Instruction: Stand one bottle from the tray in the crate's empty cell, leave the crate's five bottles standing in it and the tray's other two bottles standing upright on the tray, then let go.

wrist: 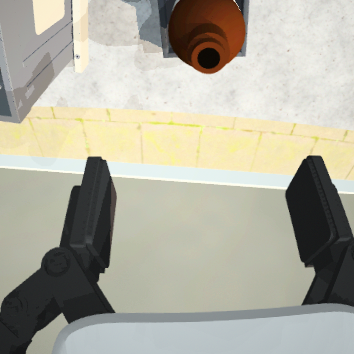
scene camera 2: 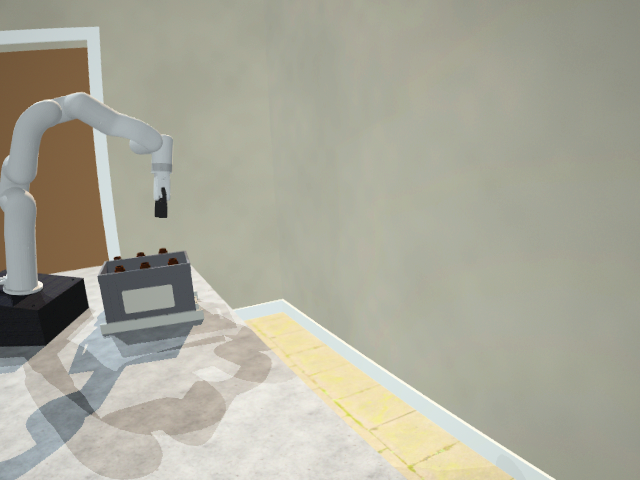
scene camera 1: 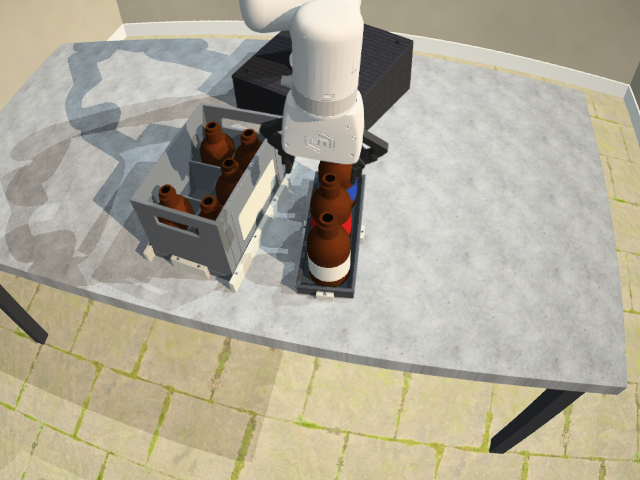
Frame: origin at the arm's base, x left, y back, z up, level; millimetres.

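Where they show: gripper, fingertip midpoint: [wrist: 204,174] [scene camera 2: 160,217] [scene camera 1: 322,170]; arm's base, link origin: [scene camera 2: 23,288].
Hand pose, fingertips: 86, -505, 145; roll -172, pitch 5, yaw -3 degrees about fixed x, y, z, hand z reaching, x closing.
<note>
Things, the pixels of their top centre, and the offset from my fingertips, as dx, dy, dz. "pt": a spot on its surface instead.
- dark tray, surface spot: [wrist: 243,48] pt +52, -35, -250
- white-labelled, top centre: [wrist: 208,58] [scene camera 1: 327,217] +4, +7, -115
- grey crate, top centre: [scene camera 1: 207,155] [scene camera 2: 144,262] -227, +116, -100
- small cream block, surface spot: [scene camera 1: 324,295] pt +3, -52, -261
Three brown bottles stand upright in the dark tray [scene camera 1: 309,290] [wrist: 243,48]: white-labelled [scene camera 1: 328,248] [wrist: 207,25] at the front end, red-labelled [scene camera 1: 330,201] in the middle, blue-labelled [scene camera 1: 334,172] at the back, its neck hidden by the gripper. The grey crate [scene camera 1: 180,245] [scene camera 2: 111,299] [wrist: 35,65] stands left of the tray with five brown bottles upright in it. Its empty cell [scene camera 1: 204,178] is the middle one of the left column. My gripper [scene camera 1: 322,172] [scene camera 2: 161,214] [wrist: 204,174] is open and empty, well above bottle-neck height, overlapping the tray's back end in the first scene view.
The black base block [scene camera 1: 382,64] [scene camera 2: 31,320] stands behind the crate and tray. Cream blocks [scene camera 1: 188,266] lie along the crate's foot, and a small cream block [scene camera 1: 324,295] sits at the tray's front end. The table's front edge runs in front of both.
</note>
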